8 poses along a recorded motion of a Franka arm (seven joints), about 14 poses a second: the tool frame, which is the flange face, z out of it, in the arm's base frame.
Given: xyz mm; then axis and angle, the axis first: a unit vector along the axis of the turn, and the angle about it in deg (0 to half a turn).
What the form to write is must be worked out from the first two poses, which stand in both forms.
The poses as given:
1: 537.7 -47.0 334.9 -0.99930 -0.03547 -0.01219 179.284
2: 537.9 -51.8 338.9 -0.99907 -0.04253 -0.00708 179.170
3: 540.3 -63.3 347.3 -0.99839 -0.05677 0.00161 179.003
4: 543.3 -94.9 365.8 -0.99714 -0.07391 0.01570 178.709
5: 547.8 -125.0 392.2 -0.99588 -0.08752 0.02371 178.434
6: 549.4 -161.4 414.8 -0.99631 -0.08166 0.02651 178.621
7: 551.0 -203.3 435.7 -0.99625 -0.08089 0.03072 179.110
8: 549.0 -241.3 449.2 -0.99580 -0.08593 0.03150 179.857
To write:
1: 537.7 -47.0 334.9 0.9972 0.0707 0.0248 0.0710 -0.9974 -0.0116
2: 537.9 -51.8 338.9 0.9963 0.0849 0.0148 0.0851 -0.9963 -0.0139
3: 540.3 -63.3 347.3 0.9935 0.1134 -0.0022 0.1133 -0.9934 -0.0176
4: 543.3 -94.9 365.8 0.9886 0.1477 -0.0296 0.1470 -0.9888 -0.0248
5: 547.8 -125.0 392.2 0.9836 0.1749 -0.0448 0.1736 -0.9843 -0.0314
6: 549.4 -161.4 414.8 0.9853 0.1633 -0.0509 0.1621 -0.9864 -0.0283
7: 551.0 -203.3 435.7 0.9850 0.1616 -0.0599 0.1607 -0.9868 -0.0204
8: 549.0 -241.3 449.2 0.9832 0.1712 -0.0625 0.1711 -0.9852 -0.0079
